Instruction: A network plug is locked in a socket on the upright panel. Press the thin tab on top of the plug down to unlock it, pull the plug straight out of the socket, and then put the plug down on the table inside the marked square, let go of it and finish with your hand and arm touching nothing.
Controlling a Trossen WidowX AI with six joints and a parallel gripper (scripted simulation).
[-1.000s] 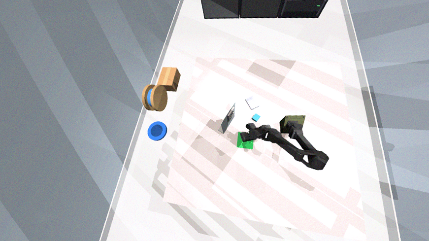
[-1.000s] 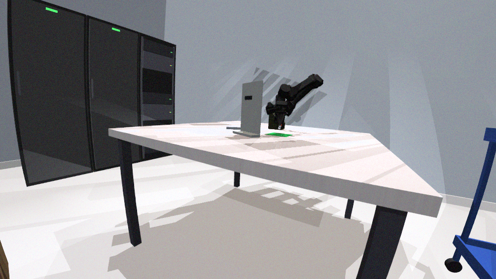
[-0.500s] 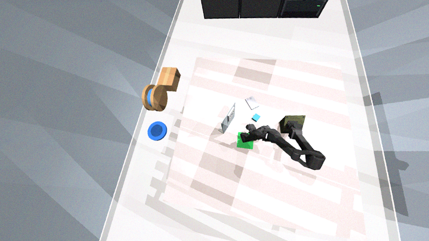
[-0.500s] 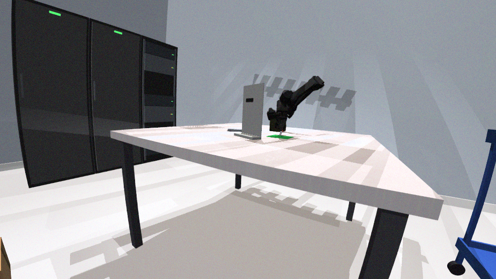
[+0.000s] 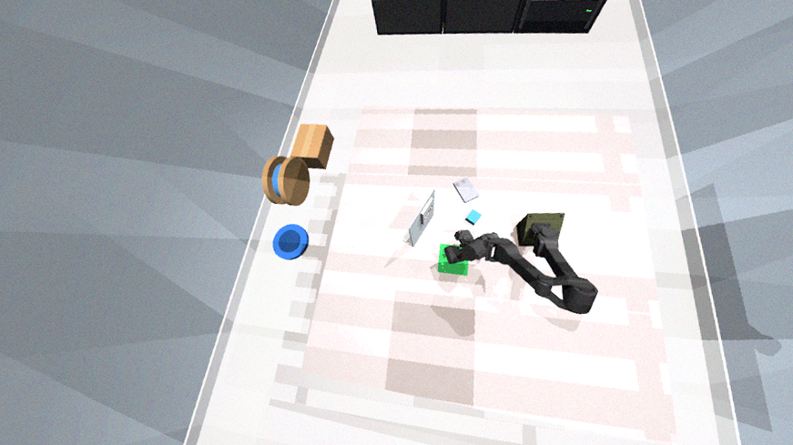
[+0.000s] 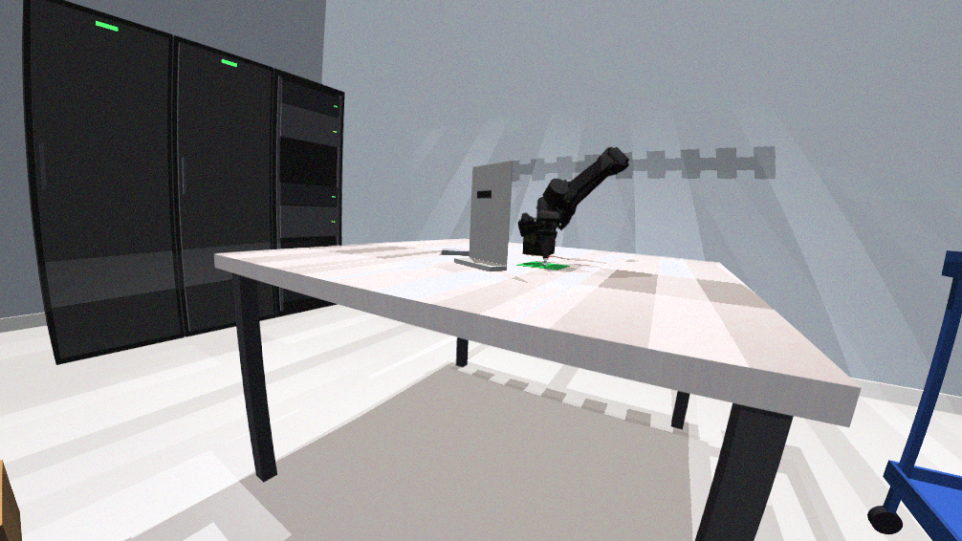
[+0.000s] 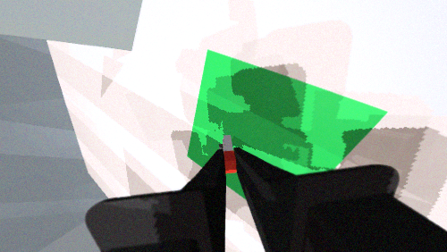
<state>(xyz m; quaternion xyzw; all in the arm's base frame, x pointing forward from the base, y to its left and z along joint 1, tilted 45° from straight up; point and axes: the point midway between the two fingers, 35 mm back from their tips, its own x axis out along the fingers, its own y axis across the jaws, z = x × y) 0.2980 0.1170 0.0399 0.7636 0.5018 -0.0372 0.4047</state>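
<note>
The green marked square lies 20 mm below my gripper tip and 10 mm behind it. Round my gripper tip: network plug (right at my gripper tip); then grey upright panel (140 mm to the right, 130 mm ahead, 100 mm above).
</note>
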